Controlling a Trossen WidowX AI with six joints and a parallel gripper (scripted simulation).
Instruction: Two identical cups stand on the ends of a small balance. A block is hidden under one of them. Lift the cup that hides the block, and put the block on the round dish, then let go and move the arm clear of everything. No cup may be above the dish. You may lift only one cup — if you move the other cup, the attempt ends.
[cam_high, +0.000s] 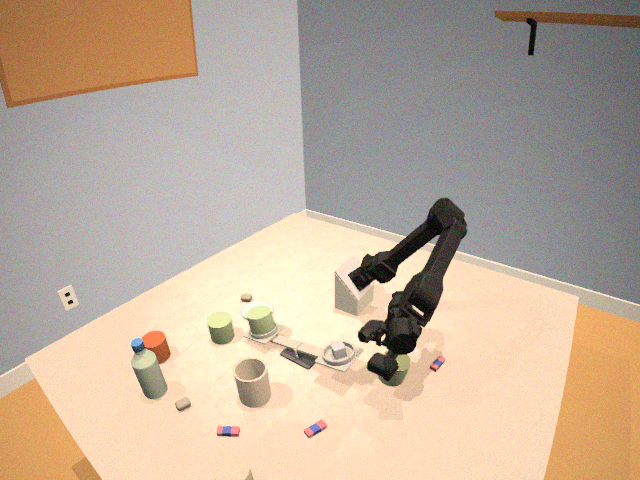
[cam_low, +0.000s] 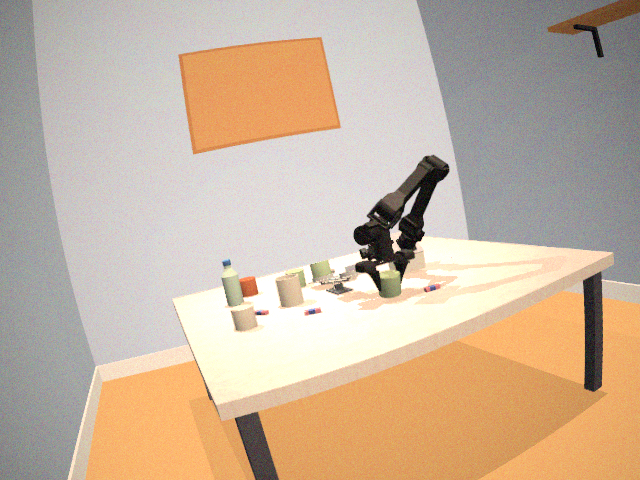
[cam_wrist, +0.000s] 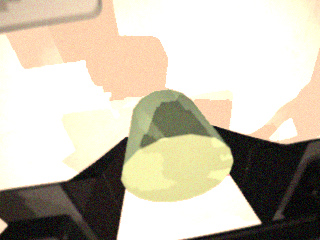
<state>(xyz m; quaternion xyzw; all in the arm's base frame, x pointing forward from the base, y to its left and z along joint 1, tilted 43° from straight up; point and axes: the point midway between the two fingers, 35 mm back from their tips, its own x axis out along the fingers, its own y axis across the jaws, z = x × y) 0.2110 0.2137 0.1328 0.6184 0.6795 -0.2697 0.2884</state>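
My gripper tip is now 120 mm to the left of the grey block, 70 mm short of it and 60 mm below it. Round my gripper tip: white round dish: 480 mm to the right, 20 mm below, 10 mm ahead; red cylinder: 540 mm to the right, 340 mm ahead, 10 mm above; beige cup: 250 mm ahead, 240 mm to the right, 20 mm above.
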